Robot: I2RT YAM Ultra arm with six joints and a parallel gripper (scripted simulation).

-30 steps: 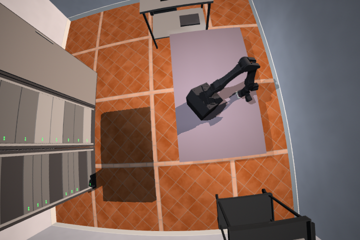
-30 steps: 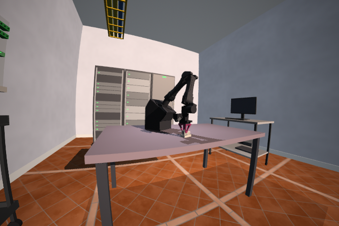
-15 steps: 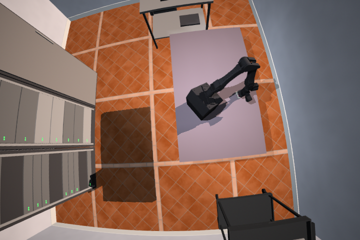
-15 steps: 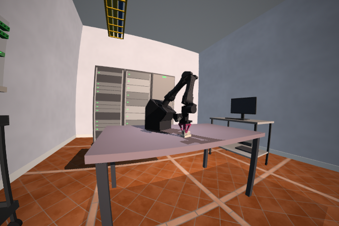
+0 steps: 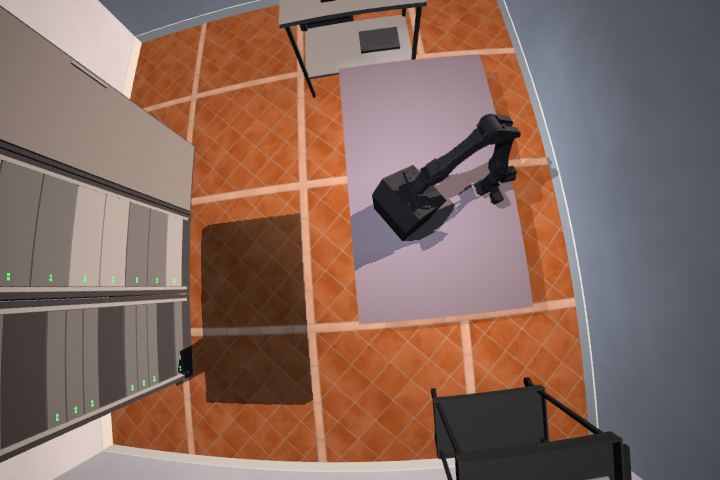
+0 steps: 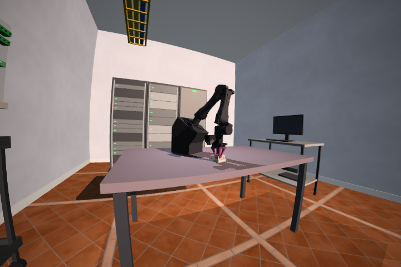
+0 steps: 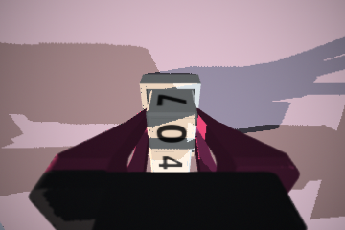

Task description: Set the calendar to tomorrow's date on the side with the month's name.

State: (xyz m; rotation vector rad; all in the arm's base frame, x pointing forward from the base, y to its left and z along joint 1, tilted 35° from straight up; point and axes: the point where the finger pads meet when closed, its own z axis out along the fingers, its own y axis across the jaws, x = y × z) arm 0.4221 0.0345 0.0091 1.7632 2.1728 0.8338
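Right now my hand is right at the cream digit cube. The rest, counted from my hand: cream tray (1 cm behind, 2 cm to the left, 3 cm below).
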